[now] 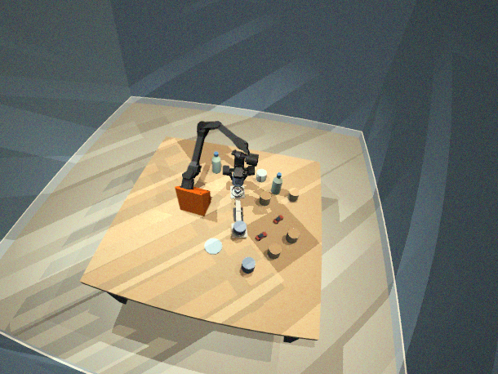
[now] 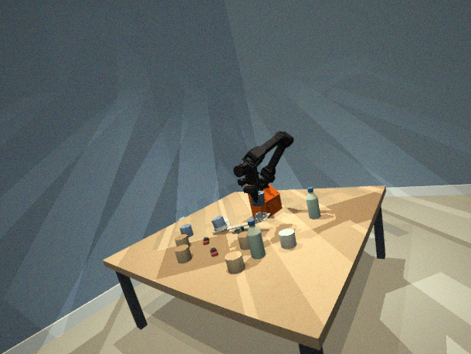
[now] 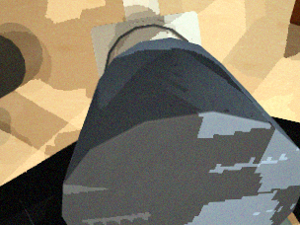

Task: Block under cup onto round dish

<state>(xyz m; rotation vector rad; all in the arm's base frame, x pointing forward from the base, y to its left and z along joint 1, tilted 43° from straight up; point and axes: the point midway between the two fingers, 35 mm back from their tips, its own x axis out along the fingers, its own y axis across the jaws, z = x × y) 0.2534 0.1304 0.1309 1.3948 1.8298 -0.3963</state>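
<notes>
My gripper tip is now 1 cm short of the grey block, 1 cm to the left of it and 9 cm above it. Also, from my gripper tip: pale cylinder 8 cm ahead, 22 cm to the left, 14 cm below; pale beam 6 cm ahead, 12 cm to the right, 13 cm below; pale round dish 38 cm to the right, 17 cm below.
</notes>
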